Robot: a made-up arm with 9 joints. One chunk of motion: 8 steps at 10 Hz.
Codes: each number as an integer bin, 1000 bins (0 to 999) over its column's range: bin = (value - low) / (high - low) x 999, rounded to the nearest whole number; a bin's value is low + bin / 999 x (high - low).
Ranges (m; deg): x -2.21..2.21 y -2.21..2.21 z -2.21..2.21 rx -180..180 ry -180..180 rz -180..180
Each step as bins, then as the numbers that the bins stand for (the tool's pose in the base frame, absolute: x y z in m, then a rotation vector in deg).
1 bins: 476 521 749 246 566 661
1 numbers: -0.1040 0.0951 1.1039 -91.35 23.96 58.20
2 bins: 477 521 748 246 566 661
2 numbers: -0.0995 0.0951 1.0995 -91.35 23.96 58.20
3 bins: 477 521 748 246 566 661
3 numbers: -0.0995 0.0951 1.0995 -91.35 23.96 58.20
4 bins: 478 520 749 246 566 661
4 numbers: -0.0951 0.0907 1.1039 -91.35 23.96 58.20
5 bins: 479 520 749 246 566 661
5 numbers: -0.0907 0.0907 1.1039 -91.35 23.96 58.20
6 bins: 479 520 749 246 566 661
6 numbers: -0.0907 0.0907 1.1039 -91.35 23.96 58.20
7 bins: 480 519 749 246 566 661
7 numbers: -0.0863 0.0863 1.1039 -91.35 23.96 58.20
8 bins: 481 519 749 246 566 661
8 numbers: -0.0819 0.0863 1.1039 -91.35 23.96 58.20
